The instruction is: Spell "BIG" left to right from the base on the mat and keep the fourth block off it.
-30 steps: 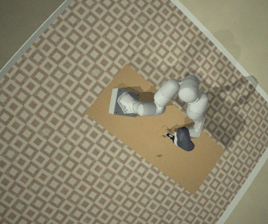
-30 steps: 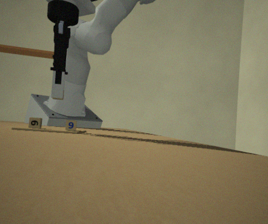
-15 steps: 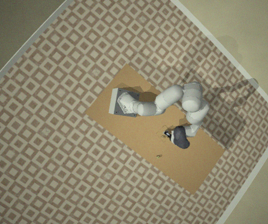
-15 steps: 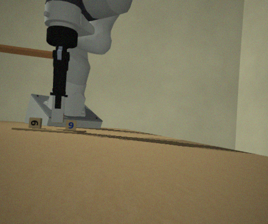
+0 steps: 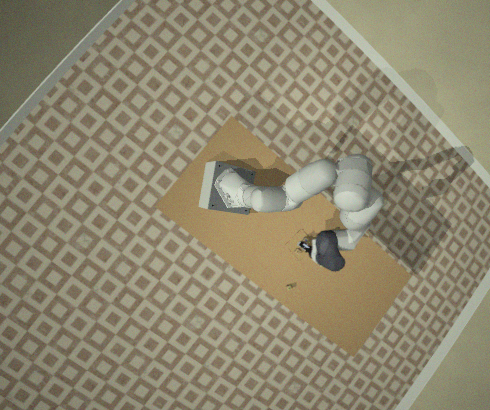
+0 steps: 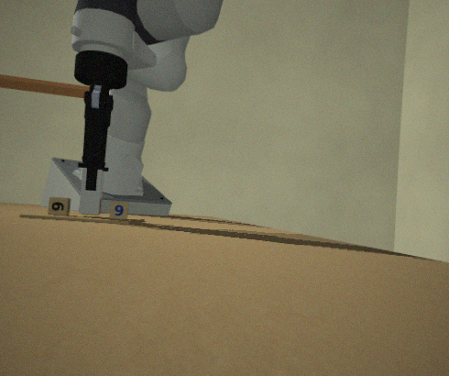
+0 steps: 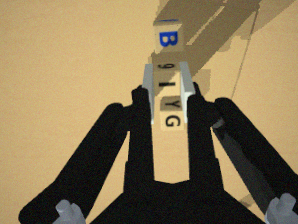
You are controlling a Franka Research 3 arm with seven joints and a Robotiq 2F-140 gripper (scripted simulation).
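Now: hand 40 mm above the thin mat.
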